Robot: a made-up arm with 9 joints. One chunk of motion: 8 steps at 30 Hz.
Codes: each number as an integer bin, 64 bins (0 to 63) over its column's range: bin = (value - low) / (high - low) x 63, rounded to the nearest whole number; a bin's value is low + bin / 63 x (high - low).
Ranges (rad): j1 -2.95..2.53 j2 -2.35..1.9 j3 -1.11..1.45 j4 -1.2..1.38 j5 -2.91..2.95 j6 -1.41..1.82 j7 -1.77..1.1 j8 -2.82..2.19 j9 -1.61..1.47
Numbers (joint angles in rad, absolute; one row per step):
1: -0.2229 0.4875 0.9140 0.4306 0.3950 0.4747 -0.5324 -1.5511 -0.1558
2: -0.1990 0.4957 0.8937 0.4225 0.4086 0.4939 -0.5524 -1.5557 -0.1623
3: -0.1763 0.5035 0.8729 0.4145 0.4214 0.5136 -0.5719 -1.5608 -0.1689
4: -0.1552 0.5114 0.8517 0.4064 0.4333 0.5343 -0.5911 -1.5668 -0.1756
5: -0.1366 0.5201 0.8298 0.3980 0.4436 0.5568 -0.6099 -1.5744 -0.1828
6: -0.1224 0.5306 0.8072 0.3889 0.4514 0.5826 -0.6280 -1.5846 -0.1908
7: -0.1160 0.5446 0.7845 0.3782 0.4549 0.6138 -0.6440 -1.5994 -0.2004
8: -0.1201 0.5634 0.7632 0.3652 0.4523 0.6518 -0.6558 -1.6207 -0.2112
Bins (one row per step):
1: 31 42 50 40 36 37 27 16 30
2: 32 42 49 40 36 37 27 16 30
3: 32 42 49 39 36 38 26 16 29
4: 32 42 48 39 36 38 26 16 29
5: 32 43 48 39 36 38 25 16 29
6: 33 43 47 39 36 39 25 16 29
7: 33 43 47 39 36 39 25 15 29
8: 33 43 46 38 36 40 24 15 29

